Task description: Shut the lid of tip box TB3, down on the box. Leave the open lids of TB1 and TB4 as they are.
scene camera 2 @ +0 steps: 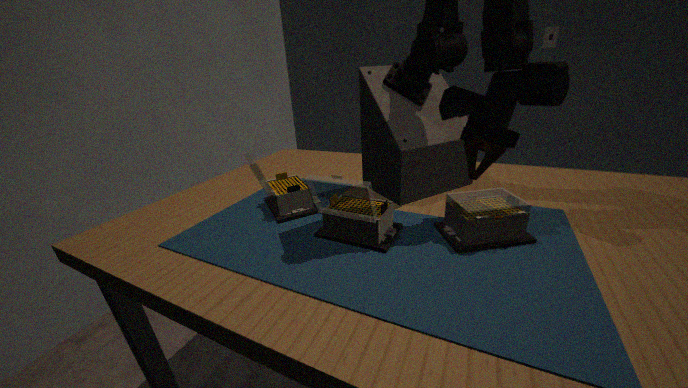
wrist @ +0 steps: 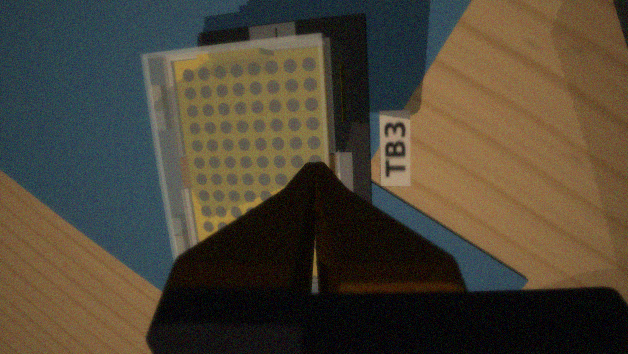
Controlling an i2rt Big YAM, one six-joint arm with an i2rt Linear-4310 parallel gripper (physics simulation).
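Seen in the pictures: gripper, fingertip midpoint: point(scene camera 2: 472, 179) point(wrist: 315, 177); arm's base, origin of the base link: point(scene camera 2: 406, 85).
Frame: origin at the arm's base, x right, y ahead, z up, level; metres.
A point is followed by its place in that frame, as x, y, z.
Tip box TB3 point(scene camera 2: 487, 229) @(-0.256, 0.272, -0.233) point(wrist: 250, 125) @(-0.219, 0.235, -0.192), with yellow rows, stands at the right of the blue mat. Its clear lid point(scene camera 2: 492, 194) @(-0.252, 0.202, -0.192) point(wrist: 327, 100) @(-0.192, 0.214, -0.197) lies over the box top, about level; I cannot tell whether it is fully seated. The label TB3 point(wrist: 395, 148) @(-0.203, 0.174, -0.267) shows beside it in the wrist view. My gripper point(scene camera 2: 474, 178) @(-0.212, 0.198, -0.168) point(wrist: 315, 177) @(-0.212, 0.198, -0.168) is shut and empty, above TB3 in the wrist view. The left box point(scene camera 2: 296, 204) @(0.152, 0.318, -0.242) has its lid point(scene camera 2: 258, 172) @(0.192, 0.379, -0.146) open. The middle box point(scene camera 2: 350, 227) @(-0.025, 0.366, -0.236) also has its lid point(scene camera 2: 340, 183) @(-0.036, 0.408, -0.128) open. Their labels are unreadable.
A large grey block with a sloped face point(scene camera 2: 430, 172) @(-0.099, 0.084, -0.204) stands behind the boxes, with another dark arm part point(scene camera 2: 407, 85) @(-0.020, 0.048, 0.003) over it. The blue mat point(scene camera 2: 400, 280) @(-0.152, 0.428, -0.269) point(wrist: 75, 110) @(-0.325, 0.386, -0.269) lies on the wooden table point(scene camera 2: 650, 280) @(-0.490, 0.258, -0.272) point(wrist: 60, 280) @(-0.491, 0.342, -0.272). A wall rises at the left.
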